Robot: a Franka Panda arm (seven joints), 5 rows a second.
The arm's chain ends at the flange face. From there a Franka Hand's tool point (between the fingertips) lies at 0.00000 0.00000 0.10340 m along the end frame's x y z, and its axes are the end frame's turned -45 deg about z.
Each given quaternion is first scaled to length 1.
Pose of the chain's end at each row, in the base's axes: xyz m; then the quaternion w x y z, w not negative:
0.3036, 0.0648, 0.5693, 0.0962, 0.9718, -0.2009, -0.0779
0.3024, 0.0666, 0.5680, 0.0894, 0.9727, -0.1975, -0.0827
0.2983, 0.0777, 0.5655, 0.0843, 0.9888, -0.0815, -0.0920
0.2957, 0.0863, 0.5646, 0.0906, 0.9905, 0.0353, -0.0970
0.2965, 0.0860, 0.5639, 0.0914, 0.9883, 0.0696, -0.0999
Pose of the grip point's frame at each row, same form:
0.2839, 0.0487, 0.4691, 0.0591, 0.9747, 0.1863, -0.1088
0.2821, 0.0520, 0.4677, 0.0509, 0.9742, 0.1898, -0.1106
0.2781, 0.0620, 0.4653, 0.0427, 0.9447, 0.3031, -0.1173
0.2765, 0.0670, 0.4648, 0.0466, 0.9016, 0.4117, -0.1243
0.2774, 0.0659, 0.4643, 0.0462, 0.8865, 0.4425, -0.1273

